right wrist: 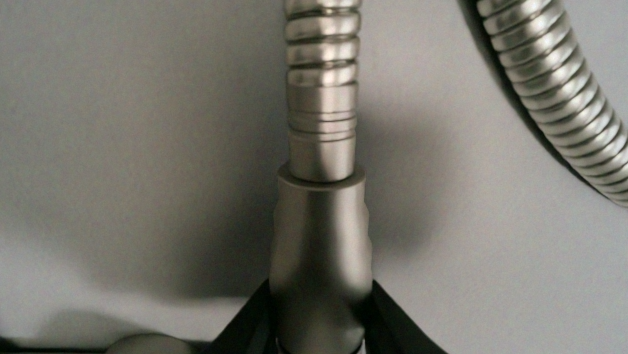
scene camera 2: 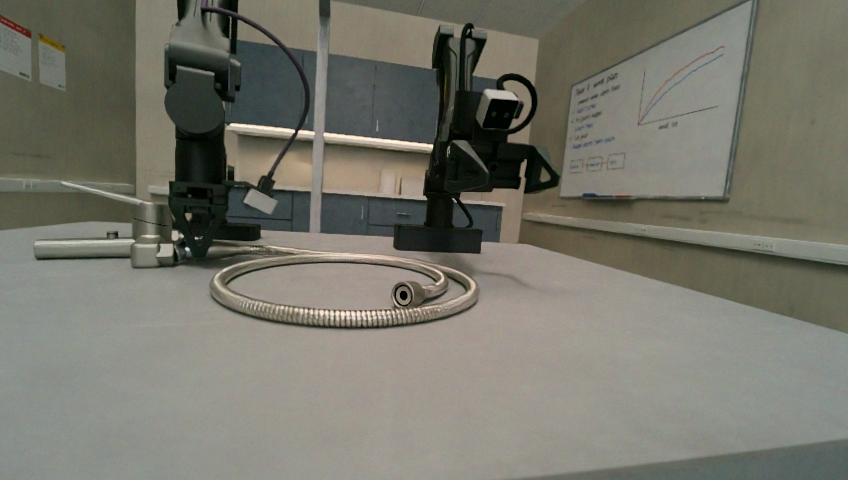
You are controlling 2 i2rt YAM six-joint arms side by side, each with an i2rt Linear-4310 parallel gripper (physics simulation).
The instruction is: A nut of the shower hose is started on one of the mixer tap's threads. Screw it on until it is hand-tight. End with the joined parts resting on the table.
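Note:
The mixer tap lies on the table at the left, its lever pointing up and left. The metal shower hose is coiled beside it, with its free end nut inside the loop. The nut at the tap is a smooth cone in line with the hose. My right gripper is shut on this nut, one finger on each side. The thread joint is hidden below the fingers. My left gripper is open and empty, above the table and to the right of the hose coil.
The grey table carries the tap and hose. Another stretch of hose curves past at the upper right of the right wrist view. The dark base block of the left arm stands behind the coil. A whiteboard hangs on the right wall.

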